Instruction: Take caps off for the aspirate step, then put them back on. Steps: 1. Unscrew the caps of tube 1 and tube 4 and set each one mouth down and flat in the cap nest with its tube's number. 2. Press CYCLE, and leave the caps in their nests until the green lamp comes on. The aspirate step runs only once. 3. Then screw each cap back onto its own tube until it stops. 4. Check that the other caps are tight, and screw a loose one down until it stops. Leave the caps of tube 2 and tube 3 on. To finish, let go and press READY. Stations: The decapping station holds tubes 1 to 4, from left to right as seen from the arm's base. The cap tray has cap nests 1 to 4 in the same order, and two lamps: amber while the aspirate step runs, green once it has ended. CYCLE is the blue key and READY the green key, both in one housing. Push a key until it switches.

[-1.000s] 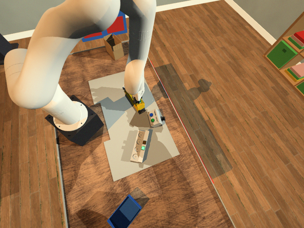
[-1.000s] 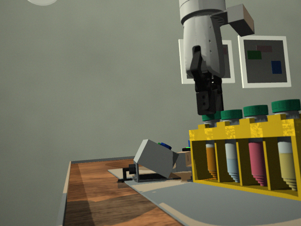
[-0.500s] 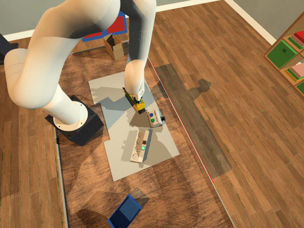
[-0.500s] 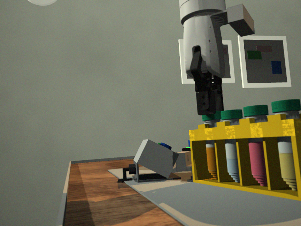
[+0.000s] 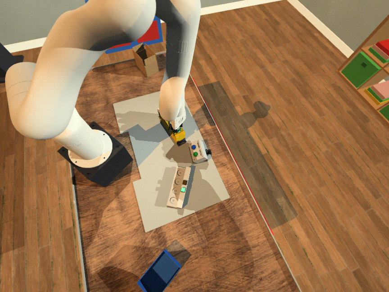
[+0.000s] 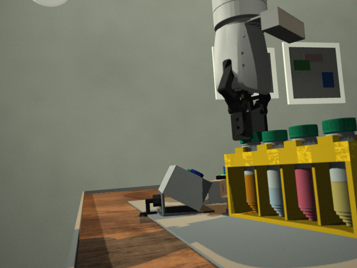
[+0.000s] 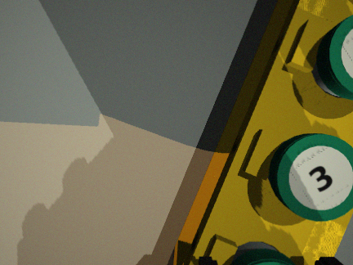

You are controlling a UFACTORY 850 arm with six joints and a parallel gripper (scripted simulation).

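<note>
The green cap is 2 cm below my hand. Round my hand: blue cycle key: 11 cm to the right, 7 cm below, 7 cm ahead; grey key housing: 13 cm to the right, 9 cm ahead, 8 cm below; green key: 15 cm to the right, 7 cm below, 7 cm ahead.
</note>
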